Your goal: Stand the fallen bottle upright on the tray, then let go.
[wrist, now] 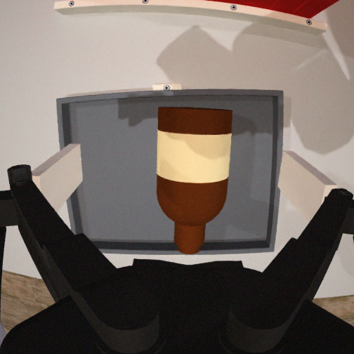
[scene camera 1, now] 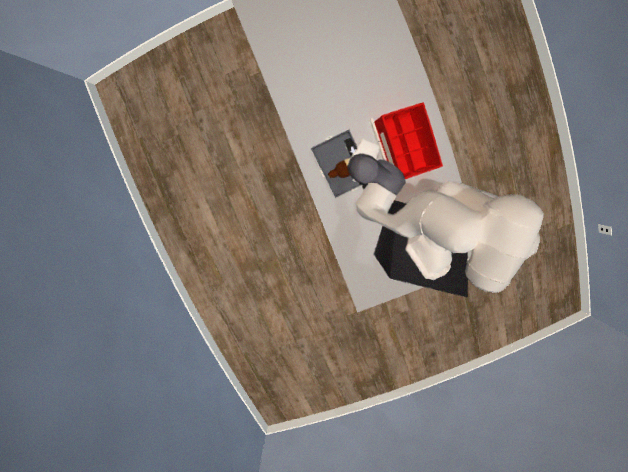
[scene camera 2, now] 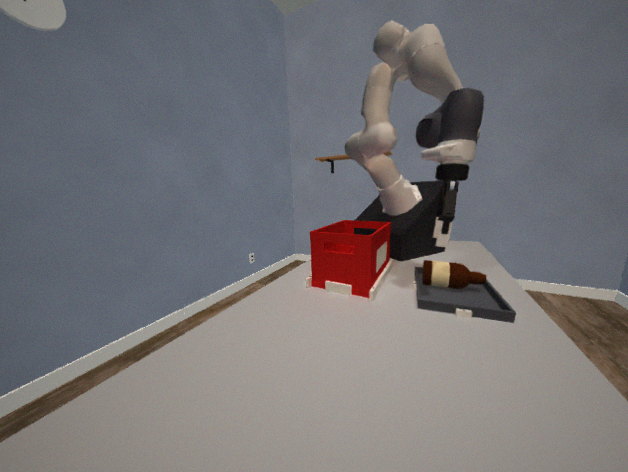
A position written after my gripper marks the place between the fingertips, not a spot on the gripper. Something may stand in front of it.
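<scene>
My gripper (scene camera 2: pixel 439 241) is visible to me, and the wrist view's got my gripper (wrist: pixel 181 164) as well. There's also a brown bottle (scene camera 2: pixel 436 273), and you get the brown bottle (wrist: pixel 193 143) in that wrist view too.
</scene>
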